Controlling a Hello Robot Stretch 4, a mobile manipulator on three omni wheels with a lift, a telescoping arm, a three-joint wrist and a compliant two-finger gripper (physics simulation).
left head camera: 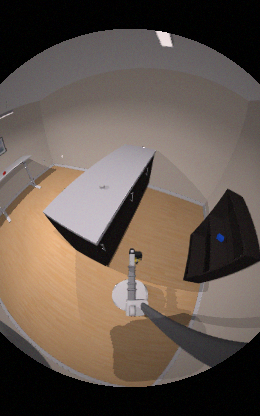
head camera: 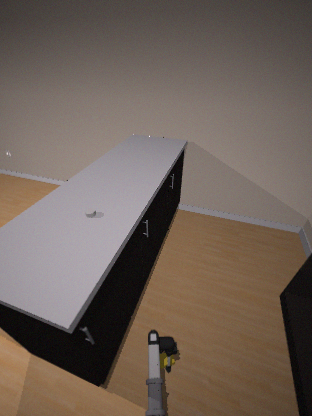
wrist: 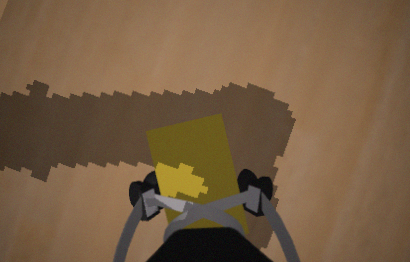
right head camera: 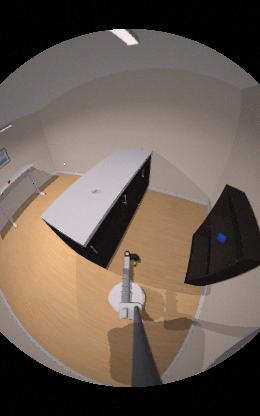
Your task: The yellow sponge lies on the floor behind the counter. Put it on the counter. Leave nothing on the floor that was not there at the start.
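Frame: origin at the robot's base, x up, y ahead, z left, level; millimetres.
Seen in the pictures: gripper, fingertip midpoint: (left head camera: 135, 259) (head camera: 167, 360) (wrist: 200, 186).
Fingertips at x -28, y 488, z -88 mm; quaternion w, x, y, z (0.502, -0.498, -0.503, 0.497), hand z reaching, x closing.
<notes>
Pixels of each thing's top centre, then the offset from my fingertips to it. "*": a spot on its surface instead. Level surfaces: height alone.
- yellow sponge, middle of its top: (wrist: 198, 183) (head camera: 166, 358) (right head camera: 133, 261) dx +46, dy -2, dz +13 mm
- counter, its level: dx +910 mm
- small whitish object, middle of its top: (head camera: 90, 210) (left head camera: 101, 184) dx +934, dy +403, dz +396 mm
- dark open shelf unit, surface spot: (right head camera: 197, 260) (left head camera: 195, 258) * dx +101, dy -79, dz -884 mm
- blue cube, middle of its top: (right head camera: 222, 236) (left head camera: 220, 236) dx +657, dy -2, dz -940 mm
The yellow sponge (wrist: 200, 145) (head camera: 164, 361) (right head camera: 133, 263) lies flat at floor level behind the counter, slightly turned in the wrist view, with a bright patch of light on its left side. My gripper (wrist: 200, 186) (head camera: 169, 364) points down over it. Its two dark fingertips stand at the sponge's left and right long sides and appear to touch them, so it is shut on the sponge. The sponge's near end is partly hidden by the gripper body. The counter (head camera: 110, 190) (left head camera: 120, 170) (right head camera: 110, 175) has a light grey top and dark sides, and stands left of the arm.
A small whitish object (head camera: 90, 213) (left head camera: 103, 187) sits on the counter top. A dark open shelf unit (left head camera: 196, 257) (right head camera: 197, 260) stands to the right, with a blue cube (left head camera: 220, 237) (right head camera: 221, 238) in it. A white table (right head camera: 22, 176) with a red object is at the far left.
</notes>
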